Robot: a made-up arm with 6 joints. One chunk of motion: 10 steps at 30 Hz.
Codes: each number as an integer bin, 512 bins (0 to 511) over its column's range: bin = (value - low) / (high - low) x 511, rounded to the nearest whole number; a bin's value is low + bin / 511 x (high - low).
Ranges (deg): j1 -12..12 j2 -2..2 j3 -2..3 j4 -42..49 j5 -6..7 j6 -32..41
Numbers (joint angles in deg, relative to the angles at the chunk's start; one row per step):
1: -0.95 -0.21 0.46 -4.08 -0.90 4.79
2: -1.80 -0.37 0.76 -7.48 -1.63 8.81
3: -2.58 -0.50 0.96 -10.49 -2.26 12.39
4: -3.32 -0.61 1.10 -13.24 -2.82 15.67
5: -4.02 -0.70 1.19 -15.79 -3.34 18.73
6: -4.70 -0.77 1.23 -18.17 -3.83 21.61
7: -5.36 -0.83 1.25 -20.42 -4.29 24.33
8: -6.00 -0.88 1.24 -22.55 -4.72 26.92
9: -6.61 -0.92 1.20 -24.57 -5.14 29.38
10: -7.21 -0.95 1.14 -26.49 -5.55 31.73
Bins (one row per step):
1: 235 229 251 213 200 258
2: 217 208 282 194 172 286
3: 201 192 303 177 147 311
4: 185 178 317 161 125 334
5: 170 166 326 147 105 355
6: 155 157 330 134 85 375
7: 141 149 332 121 67 394
8: 128 143 331 109 50 412
9: 115 138 327 98 34 430
10: 102 134 321 87 18 446

